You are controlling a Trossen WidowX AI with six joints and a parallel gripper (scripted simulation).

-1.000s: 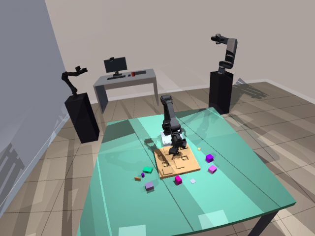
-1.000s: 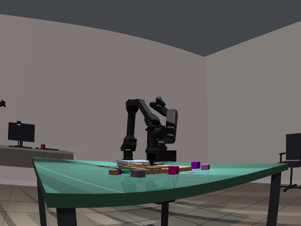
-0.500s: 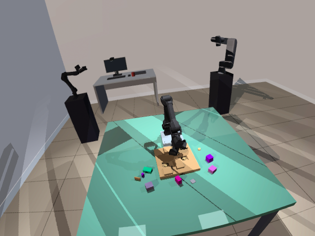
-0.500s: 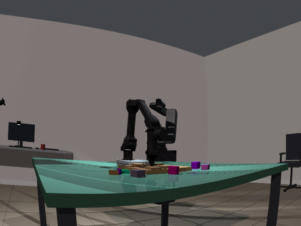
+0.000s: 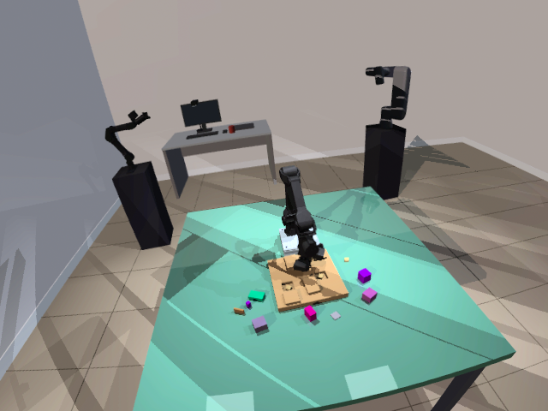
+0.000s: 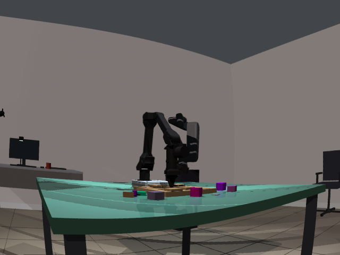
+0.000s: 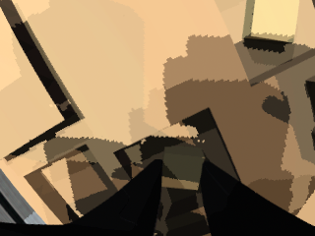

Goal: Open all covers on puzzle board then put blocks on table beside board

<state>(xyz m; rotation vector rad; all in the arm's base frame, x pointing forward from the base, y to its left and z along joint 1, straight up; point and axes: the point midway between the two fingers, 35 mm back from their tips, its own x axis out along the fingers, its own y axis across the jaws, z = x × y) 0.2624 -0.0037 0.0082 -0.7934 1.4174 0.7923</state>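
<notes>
Right now my gripper tip is 5 cm short of the tan puzzle board and 1 cm to the left of it. Also, from my gripper tip: grey tile (28 cm ahead, 3 cm to the left, 1 cm below); then magenta block (25 cm ahead, 6 cm to the right); then green block (25 cm to the right, 9 cm ahead, 1 cm below).
</notes>
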